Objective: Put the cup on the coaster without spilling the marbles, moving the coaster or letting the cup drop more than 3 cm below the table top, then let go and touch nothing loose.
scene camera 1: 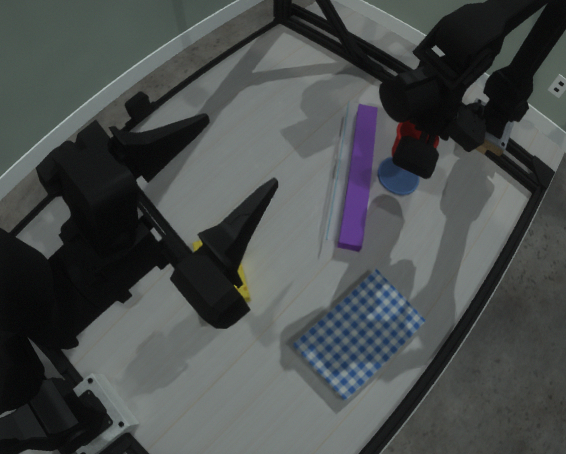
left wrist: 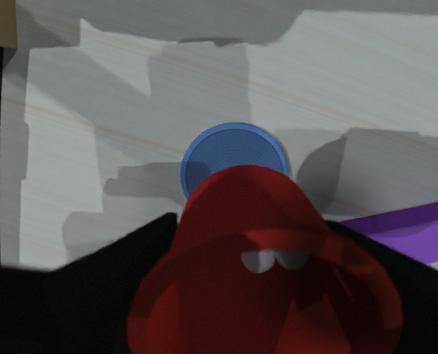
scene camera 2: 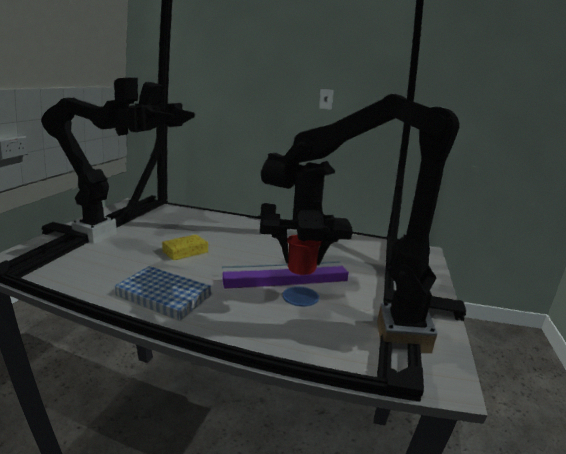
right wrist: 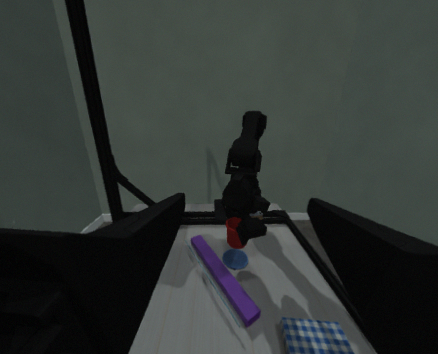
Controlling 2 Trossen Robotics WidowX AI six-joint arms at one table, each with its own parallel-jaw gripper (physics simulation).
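Frame: origin at the left arm's base, x ahead, y left, z up, level; metres.
Seen in the pictures: left gripper, fingertip midpoint: (left wrist: 249, 226) (scene camera 2: 302, 263) (right wrist: 239, 237); right gripper, fingertip midpoint: (scene camera 1: 239, 147) (scene camera 2: 184, 115) (right wrist: 245, 201); left arm's base, link origin: (scene camera 1: 490, 122) (scene camera 2: 408, 317); right arm's base, link origin: (scene camera 1: 86, 417) (scene camera 2: 93, 220).
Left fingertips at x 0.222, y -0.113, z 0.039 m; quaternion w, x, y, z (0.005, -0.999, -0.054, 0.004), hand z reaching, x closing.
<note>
Offsets run from my left fingertips to a thing's top centre.
The red cup @(0.001 m ahead, 0.007 m right, 0.052 m up) (scene camera 1: 404, 133) (scene camera 2: 303, 257) (left wrist: 245, 200) (right wrist: 233, 236) is upright in the air, between the fingers of my left gripper (scene camera 2: 303, 254) (left wrist: 249, 226), which is shut on it. Two pale marbles @(0.007 m ahead, 0.016 m right, 0.006 m up) (left wrist: 258, 261) @(0.023 m ahead, 0.012 m right, 0.006 m up) (left wrist: 293, 260) show inside the cup. The blue coaster @(0.004 m back, 0.007 m right, 0.083 m down) (scene camera 1: 395, 182) (scene camera 2: 300, 297) (left wrist: 230, 142) (right wrist: 235, 260) lies flat on the table below the cup; a gap shows between them in scene camera 2. In the left wrist view the cup hides the coaster's near part. My right gripper (scene camera 1: 241, 150) (scene camera 2: 191, 116) is open and empty, high above the table.
A long purple bar @(0.041 m ahead, 0.083 m right, 0.060 m down) (scene camera 1: 359, 175) (scene camera 2: 285, 277) (left wrist: 405, 240) (right wrist: 225, 280) lies beside the coaster, with a thin clear strip along its far side. A blue-checked block @(0.295 m ahead, 0.073 m left, 0.062 m down) (scene camera 1: 360, 335) (scene camera 2: 162, 290) (right wrist: 317, 337) and a yellow sponge @(0.331 m ahead, 0.167 m right, 0.057 m down) (scene camera 1: 245, 292) (scene camera 2: 185, 247) lie farther left.
</note>
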